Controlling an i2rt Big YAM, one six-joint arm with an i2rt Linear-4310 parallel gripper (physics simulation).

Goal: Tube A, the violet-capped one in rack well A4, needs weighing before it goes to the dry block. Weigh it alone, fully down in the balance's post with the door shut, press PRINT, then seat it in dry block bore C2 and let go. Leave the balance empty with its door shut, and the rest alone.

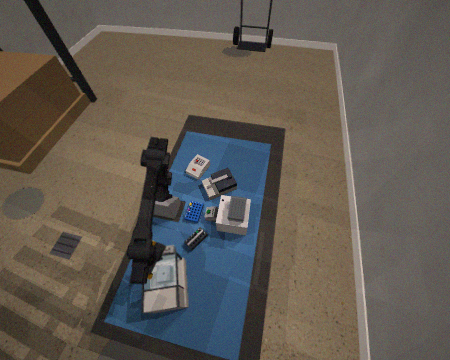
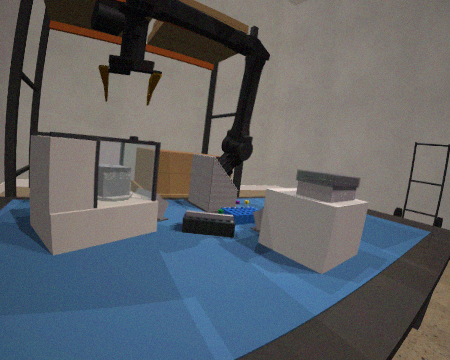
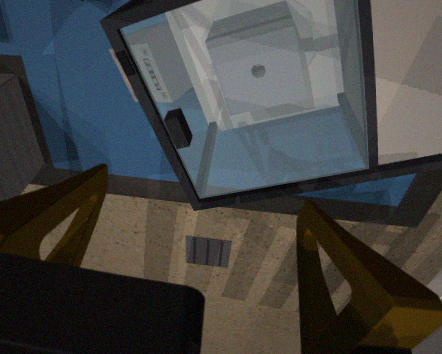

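Where they show: gripper, fingertip midpoint: (image 1: 156, 262) (image 2: 127, 103) (image 3: 206, 192); arm's base at its link origin: (image 1: 161, 197) (image 2: 216, 172).
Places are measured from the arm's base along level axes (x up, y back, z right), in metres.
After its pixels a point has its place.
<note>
The blue rack (image 1: 194, 211) @(x -0.098, y -0.198, z -0.019 m) (image 2: 241, 215) @(x -0.097, y -0.239, z 0.017 m) stands mid-table; a violet cap (image 2: 237, 202) @(x -0.074, y -0.171, z -0.005 m) and a yellow cap (image 2: 246, 202) @(x -0.075, y -0.167, z -0.043 m) show above it. Well labels are too small to read. The white balance (image 1: 161, 301) @(x 0.080, y -0.288, z 0.495 m) (image 2: 102, 225) @(x -0.084, y -0.333, z 0.396 m) (image 3: 407, 112) @(x 0.080, y -0.242, z 0.487 m) has a glass chamber in a dark frame. Inside is a grey block (image 2: 114, 182) with a round central hole (image 3: 258, 71), with no tube visible there. A black handle (image 3: 178, 128) @(x 0.098, y -0.202, z 0.333 m) sits at the glass edge; the door's exact position is unclear. My gripper (image 1: 152, 260) @(x 0.174, y -0.219, z 0.359 m) (image 2: 127, 102) @(x 0.174, y -0.219, z 0.359 m) (image 3: 206, 192) @(x 0.174, y -0.219, z 0.359 m) is open and empty, high above the balance's chamber side.
A black block with bores (image 1: 195, 239) @(x -0.089, y -0.279, z 0.148 m) (image 2: 208, 225) @(x -0.099, y -0.304, z 0.151 m) lies between rack and balance. A white box with a grey lid (image 1: 232, 222) @(x 0.010, y -0.463, z 0.013 m) (image 2: 310, 225) @(x -0.038, y -0.504, z 0.024 m), a small device with a green mark (image 1: 210, 213) @(x -0.055, y -0.310, z -0.022 m), a grey-and-white device (image 1: 219, 183) @(x -0.032, y -0.283, z -0.242 m) and a keypad unit (image 1: 197, 166) @(x -0.063, y -0.091, z -0.329 m) stand nearby.
</note>
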